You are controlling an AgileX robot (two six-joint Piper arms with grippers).
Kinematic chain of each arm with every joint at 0, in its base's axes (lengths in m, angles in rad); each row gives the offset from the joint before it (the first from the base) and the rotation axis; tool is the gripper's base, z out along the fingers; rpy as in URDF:
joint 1: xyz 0 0 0.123 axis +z
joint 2: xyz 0 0 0 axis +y
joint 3: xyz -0.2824 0 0.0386 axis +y
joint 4: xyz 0.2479 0 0.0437 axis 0.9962 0 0.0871
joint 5: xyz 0 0 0 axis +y
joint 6: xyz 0.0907 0 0.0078 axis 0.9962 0 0.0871
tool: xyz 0 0 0 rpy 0 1.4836 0
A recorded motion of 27 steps. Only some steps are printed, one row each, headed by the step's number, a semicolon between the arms.
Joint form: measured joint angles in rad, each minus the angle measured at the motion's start. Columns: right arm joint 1, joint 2, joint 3, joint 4, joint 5, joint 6; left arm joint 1, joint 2, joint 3, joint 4, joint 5, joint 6.
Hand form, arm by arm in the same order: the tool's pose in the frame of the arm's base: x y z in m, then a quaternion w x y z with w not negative. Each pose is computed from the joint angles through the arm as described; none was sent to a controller.
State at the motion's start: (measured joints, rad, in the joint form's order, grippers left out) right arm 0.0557 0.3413 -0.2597 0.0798 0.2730 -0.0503; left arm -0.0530 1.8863 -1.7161 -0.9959 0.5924 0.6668
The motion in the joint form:
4: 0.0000 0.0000 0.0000 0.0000 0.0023 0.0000; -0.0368 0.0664 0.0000 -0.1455 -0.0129 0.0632
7: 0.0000 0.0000 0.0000 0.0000 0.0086 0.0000; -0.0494 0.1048 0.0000 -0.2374 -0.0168 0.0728
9: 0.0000 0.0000 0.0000 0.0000 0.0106 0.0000; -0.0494 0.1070 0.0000 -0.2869 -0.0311 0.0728
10: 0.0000 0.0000 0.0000 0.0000 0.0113 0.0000; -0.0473 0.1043 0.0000 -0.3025 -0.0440 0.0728
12: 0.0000 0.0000 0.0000 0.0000 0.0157 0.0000; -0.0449 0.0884 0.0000 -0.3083 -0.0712 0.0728
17: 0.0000 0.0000 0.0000 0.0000 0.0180 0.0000; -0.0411 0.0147 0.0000 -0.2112 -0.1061 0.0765
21: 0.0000 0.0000 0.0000 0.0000 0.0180 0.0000; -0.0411 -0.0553 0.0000 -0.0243 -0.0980 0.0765
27: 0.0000 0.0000 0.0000 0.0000 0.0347 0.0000; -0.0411 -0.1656 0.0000 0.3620 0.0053 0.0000
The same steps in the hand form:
4: 0.0849 0.0067 0.2529 0.60505 -0.01818 0.79527 0.03351; 0.4585 -0.0869 0.3232 0.46948 0.03857 0.82067 -0.32341
7: 0.0848 0.0068 0.2524 0.60254 -0.01838 0.79717 0.03358; 0.4655 -0.0949 0.3094 0.45471 0.01230 0.81651 -0.35551
9: 0.0847 0.0068 0.2522 0.60175 -0.01844 0.79777 0.03360; 0.4672 -0.0948 0.3108 0.45785 -0.00787 0.80877 -0.36906
10: 0.0847 0.0068 0.2522 0.60147 -0.01846 0.79798 0.03361; 0.4677 -0.0931 0.3130 0.46293 -0.01702 0.80502 -0.37060
12: 0.0846 0.0068 0.2518 0.59971 -0.01860 0.79929 0.03366; 0.4664 -0.0899 0.3211 0.47746 -0.02531 0.79871 -0.36530
17: 0.0845 0.0068 0.2516 0.59879 -0.01868 0.79998 0.03368; 0.4526 -0.0828 0.3521 0.51988 0.00585 0.79109 -0.32229
21: 0.0845 0.0068 0.2516 0.59879 -0.01868 0.79998 0.03368; 0.4352 -0.0781 0.3761 0.54669 0.07321 0.79430 -0.25468
27: 0.0841 0.0069 0.2501 0.59209 -0.01921 0.80493 0.03386; 0.4021 -0.0685 0.4040 0.53855 0.18019 0.81202 -0.13465

